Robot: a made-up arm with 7 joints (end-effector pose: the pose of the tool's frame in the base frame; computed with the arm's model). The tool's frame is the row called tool. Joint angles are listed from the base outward.
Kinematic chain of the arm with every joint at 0, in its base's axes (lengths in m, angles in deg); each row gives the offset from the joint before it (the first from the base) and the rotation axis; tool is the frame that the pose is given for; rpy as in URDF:
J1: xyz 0 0 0 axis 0.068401 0.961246 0.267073
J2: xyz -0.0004 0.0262 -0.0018 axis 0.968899 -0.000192 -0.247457
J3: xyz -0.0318 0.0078 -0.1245 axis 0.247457 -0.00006 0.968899
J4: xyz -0.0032 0 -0.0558 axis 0.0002 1 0.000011
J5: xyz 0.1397 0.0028 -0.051 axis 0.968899 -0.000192 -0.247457
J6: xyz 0.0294 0 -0.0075 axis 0.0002 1 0.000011
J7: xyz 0.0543 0 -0.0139 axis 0.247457 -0.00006 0.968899
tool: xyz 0 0 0 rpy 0 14.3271 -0.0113
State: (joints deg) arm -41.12 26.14 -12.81 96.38 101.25 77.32 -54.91
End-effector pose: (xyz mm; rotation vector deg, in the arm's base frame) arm 175.8 225.1 -273.7 90.05 145.17 30.55
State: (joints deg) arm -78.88 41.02 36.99 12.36 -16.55 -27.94 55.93
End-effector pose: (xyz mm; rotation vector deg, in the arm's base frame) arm 224.2 209.8 166.8 -48.52 -89.26 68.41
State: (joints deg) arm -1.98 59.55 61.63 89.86 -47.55 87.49 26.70
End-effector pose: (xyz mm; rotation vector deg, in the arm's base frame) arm -32.0 316.2 -225.4 -80.29 104.88 69.40
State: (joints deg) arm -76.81 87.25 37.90 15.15 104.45 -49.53 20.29
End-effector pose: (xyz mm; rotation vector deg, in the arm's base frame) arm 100.5 245.6 248.0 158.17 -33.43 67.70
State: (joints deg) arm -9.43 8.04 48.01 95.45 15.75 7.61 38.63
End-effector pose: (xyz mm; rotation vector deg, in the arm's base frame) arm -60.6 70.1 -410.2 14.66 108.32 54.44
